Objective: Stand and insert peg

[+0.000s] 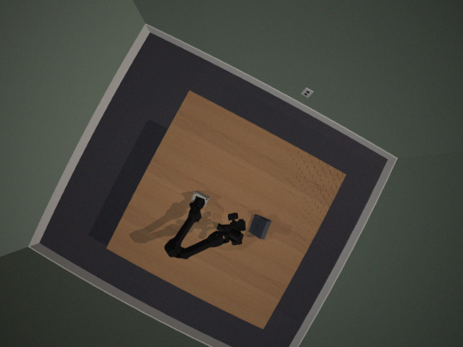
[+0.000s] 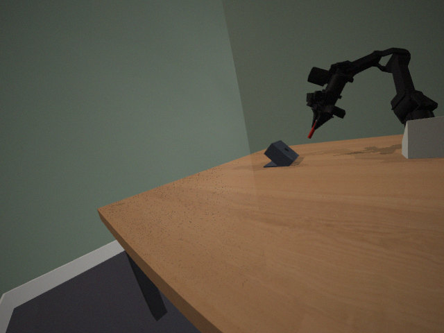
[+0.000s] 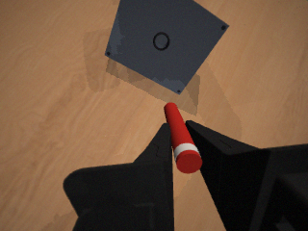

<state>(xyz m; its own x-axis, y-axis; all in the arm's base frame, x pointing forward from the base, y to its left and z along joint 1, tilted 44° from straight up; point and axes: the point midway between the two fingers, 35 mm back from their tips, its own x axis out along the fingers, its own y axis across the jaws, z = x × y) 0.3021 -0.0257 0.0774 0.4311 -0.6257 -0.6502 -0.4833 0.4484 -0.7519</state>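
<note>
My gripper tip is 130 mm short of the dark sloped panel, 90 mm above it and 30 mm to the right of it. Also, from my gripper tip: red peg 10 mm behind, 10 mm above.
</note>
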